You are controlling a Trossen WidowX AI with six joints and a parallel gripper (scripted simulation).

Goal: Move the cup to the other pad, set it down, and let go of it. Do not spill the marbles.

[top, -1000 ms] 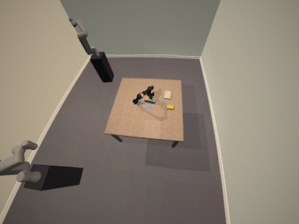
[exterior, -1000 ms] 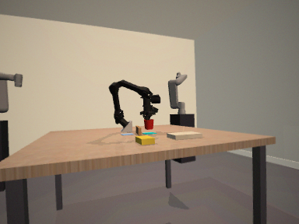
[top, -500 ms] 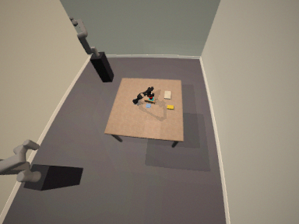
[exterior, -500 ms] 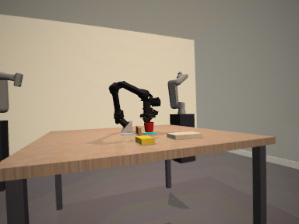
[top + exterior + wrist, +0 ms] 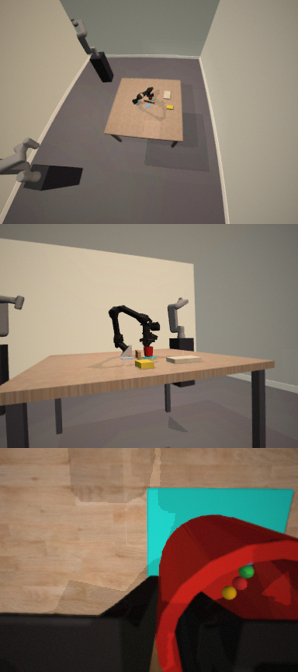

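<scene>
Now: gripper tip 50 mm above the teal pad and 30 mm short of it. Round my gripper tip: flat beige block 350 mm ahead, 80 mm to the left, 30 mm below; cup 30 mm ahead, 10 mm to the right; brown block 80 mm to the right, 20 mm below, 10 mm ahead.
</scene>
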